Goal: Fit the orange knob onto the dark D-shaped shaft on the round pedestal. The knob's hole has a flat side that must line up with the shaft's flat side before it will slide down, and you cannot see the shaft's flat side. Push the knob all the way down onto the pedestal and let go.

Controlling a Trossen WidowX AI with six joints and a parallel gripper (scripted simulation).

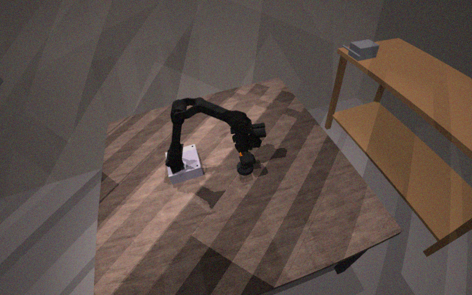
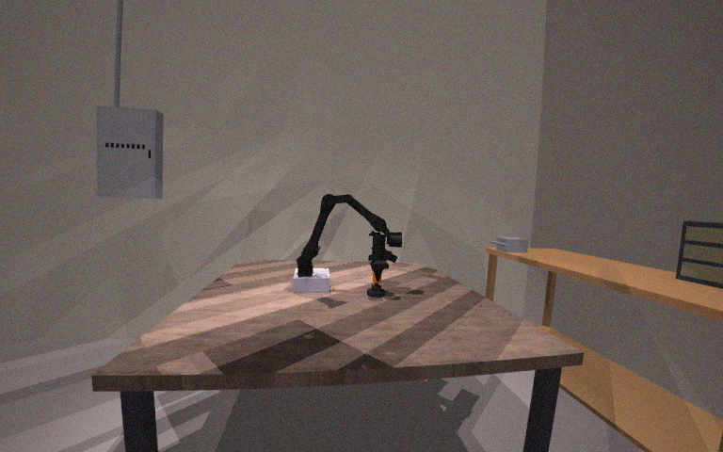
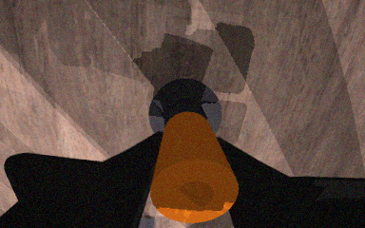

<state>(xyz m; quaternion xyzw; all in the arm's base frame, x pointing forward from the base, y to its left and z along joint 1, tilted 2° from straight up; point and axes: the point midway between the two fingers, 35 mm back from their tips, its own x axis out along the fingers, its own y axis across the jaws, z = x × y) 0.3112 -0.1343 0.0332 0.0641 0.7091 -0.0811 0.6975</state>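
Now: gripper tip 20 mm below the orange knob. Round my gripper tip: round pedestal 40 mm below.
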